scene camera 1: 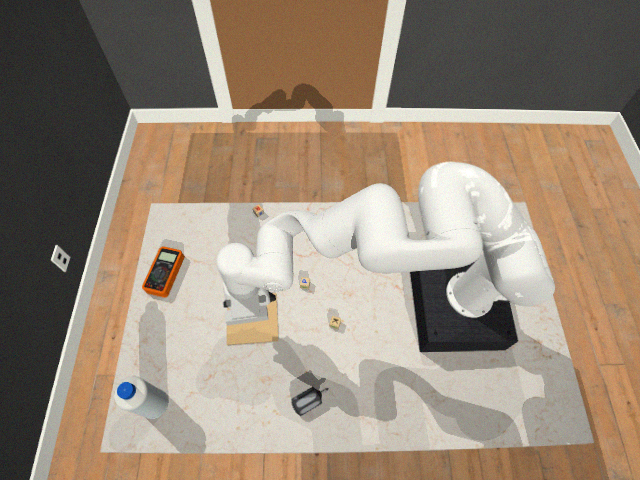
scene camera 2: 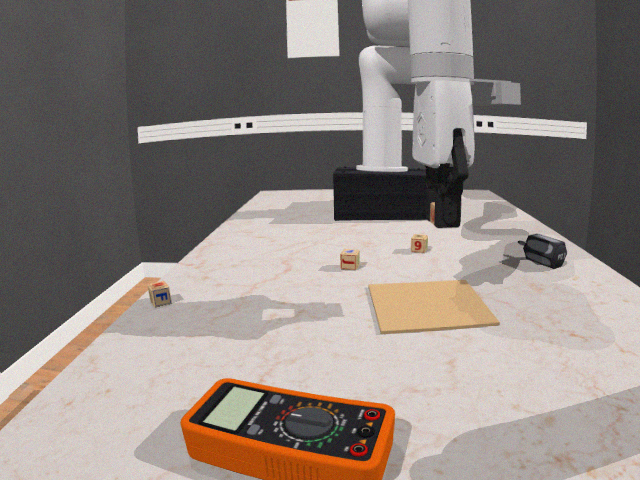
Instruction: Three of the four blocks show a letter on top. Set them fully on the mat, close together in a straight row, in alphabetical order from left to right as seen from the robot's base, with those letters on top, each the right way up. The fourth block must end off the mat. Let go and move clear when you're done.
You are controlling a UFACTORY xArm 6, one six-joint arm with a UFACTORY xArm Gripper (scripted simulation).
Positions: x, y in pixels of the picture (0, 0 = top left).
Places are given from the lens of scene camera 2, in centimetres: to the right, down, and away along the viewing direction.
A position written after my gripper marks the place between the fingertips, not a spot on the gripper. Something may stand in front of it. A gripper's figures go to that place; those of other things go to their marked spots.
my gripper (scene camera 2: 442, 224): 15, -2, 53
dark plug adapter (scene camera 2: 547, 251): 36, 2, 64
tan mat (scene camera 2: 439, 305): 15, 8, 53
The marked spots on the tan mat and the dark plug adapter are 25 cm apart.
